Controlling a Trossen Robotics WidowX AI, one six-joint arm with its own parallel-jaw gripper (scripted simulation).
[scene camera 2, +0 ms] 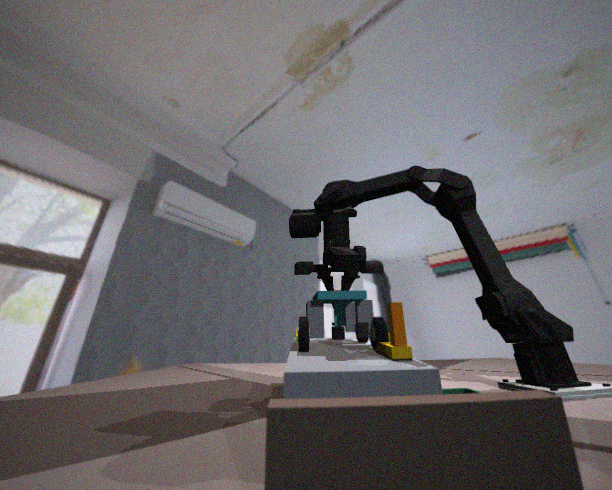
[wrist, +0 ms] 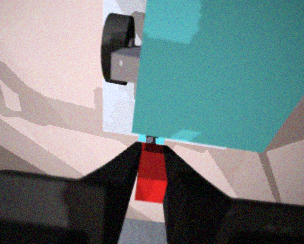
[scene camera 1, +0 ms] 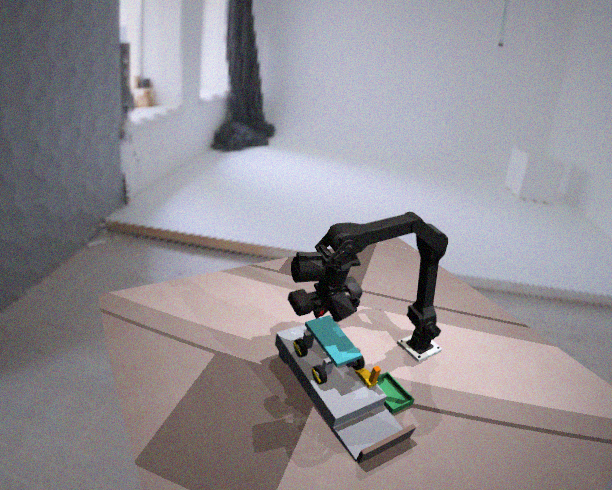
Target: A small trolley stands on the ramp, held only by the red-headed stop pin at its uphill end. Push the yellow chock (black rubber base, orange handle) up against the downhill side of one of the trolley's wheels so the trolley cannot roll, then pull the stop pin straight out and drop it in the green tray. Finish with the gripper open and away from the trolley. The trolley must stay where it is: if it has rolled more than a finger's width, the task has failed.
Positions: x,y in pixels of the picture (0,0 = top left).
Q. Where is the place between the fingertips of the gripper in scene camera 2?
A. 338,308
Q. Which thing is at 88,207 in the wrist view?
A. The gripper.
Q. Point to a red-headed stop pin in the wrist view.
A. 151,184
